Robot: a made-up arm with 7 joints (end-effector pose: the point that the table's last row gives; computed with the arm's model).
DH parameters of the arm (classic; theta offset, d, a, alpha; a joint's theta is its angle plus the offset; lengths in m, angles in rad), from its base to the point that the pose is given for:
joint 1: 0 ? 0 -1.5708
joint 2: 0 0 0 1.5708
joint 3: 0 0.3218 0.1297 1.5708
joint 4: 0 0 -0.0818 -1.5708
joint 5: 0 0.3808 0 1.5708
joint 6: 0 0 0.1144 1.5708
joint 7: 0 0 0 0
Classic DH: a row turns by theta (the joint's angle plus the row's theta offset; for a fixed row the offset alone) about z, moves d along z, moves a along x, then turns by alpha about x.
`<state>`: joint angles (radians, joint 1 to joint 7).
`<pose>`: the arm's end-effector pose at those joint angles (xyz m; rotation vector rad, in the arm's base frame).
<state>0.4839 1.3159 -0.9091 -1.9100 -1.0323 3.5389 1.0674</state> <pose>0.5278 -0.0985 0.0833 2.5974 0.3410 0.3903</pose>
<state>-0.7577 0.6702 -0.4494 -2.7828 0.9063 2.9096 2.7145</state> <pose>0.0097 -0.3652 0.1471 -2.0367 -1.8294 -0.0578</pose>
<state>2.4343 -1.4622 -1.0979 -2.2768 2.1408 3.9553 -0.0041</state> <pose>0.3508 0.1868 0.4914 -1.6792 1.6134 1.1215</pose>
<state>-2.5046 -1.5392 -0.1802 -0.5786 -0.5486 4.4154 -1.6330</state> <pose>0.4753 0.3717 0.5649 -2.1071 1.0015 -1.4084</pose>
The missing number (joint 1, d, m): 0.3599
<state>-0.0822 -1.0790 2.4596 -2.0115 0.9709 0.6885 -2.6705</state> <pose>-0.3380 0.3211 0.0149 0.7251 -1.3864 1.9461</pose>
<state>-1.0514 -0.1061 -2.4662 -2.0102 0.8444 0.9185 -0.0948</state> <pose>-0.5578 0.1738 0.4686 0.1591 1.8923 -1.3735</pose>
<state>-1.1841 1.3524 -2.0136 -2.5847 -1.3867 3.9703 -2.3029</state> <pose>-0.3008 -0.2290 0.4729 -1.7894 -1.4431 0.8785</pose>
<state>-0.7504 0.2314 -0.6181 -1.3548 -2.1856 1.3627 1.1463</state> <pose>0.1779 -0.6552 0.7588 0.0501 -0.8513 -0.2683</pose>
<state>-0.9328 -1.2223 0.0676 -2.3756 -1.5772 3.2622 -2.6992</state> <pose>0.1398 0.0520 0.8065 -0.3411 1.3201 -1.7415</pose>
